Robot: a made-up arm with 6 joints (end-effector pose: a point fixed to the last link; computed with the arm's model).
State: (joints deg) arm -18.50 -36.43 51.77 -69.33 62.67 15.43
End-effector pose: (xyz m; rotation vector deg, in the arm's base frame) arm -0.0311 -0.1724 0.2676 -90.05 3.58 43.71
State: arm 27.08 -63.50 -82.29 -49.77 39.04 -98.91
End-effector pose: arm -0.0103 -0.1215 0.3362 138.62 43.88 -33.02
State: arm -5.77 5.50 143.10 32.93 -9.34 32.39
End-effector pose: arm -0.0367 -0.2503 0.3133 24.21 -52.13 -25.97
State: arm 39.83 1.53 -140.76 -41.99 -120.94 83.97
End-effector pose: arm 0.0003 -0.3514 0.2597 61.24 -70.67 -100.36
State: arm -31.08 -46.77 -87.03 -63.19 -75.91 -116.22
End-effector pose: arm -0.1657 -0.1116 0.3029 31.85 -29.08 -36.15
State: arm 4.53 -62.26 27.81 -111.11 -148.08 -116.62
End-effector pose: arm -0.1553 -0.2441 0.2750 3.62 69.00 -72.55
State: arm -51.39 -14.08 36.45 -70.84 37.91 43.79
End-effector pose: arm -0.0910 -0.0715 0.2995 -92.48 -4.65 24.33
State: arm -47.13 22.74 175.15 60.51 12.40 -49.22
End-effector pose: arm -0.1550 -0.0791 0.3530 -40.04 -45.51 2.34
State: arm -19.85 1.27 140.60 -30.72 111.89 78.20
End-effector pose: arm -0.1796 -0.2645 0.3292 -126.24 60.25 -11.76
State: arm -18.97 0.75 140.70 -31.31 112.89 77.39
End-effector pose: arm -0.1757 -0.2680 0.3275 -126.40 60.89 -9.89
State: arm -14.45 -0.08 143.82 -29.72 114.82 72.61
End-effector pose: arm -0.1653 -0.2869 0.3204 -122.54 63.76 -8.03
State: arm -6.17 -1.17 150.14 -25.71 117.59 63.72
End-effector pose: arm -0.1460 -0.3178 0.3065 -114.28 68.69 -5.84
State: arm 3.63 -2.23 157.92 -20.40 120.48 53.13
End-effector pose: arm -0.1206 -0.3462 0.2886 -103.84 73.99 -3.16
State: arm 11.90 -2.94 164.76 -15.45 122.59 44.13
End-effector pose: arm -0.0973 -0.3625 0.2726 -94.46 77.93 -0.83
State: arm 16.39 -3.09 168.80 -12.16 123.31 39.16
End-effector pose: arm -0.0845 -0.3680 0.2632 -88.65 79.48 -0.08
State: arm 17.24 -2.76 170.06 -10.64 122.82 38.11
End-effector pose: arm -0.0828 -0.3685 0.2605 -86.48 79.06 -1.07
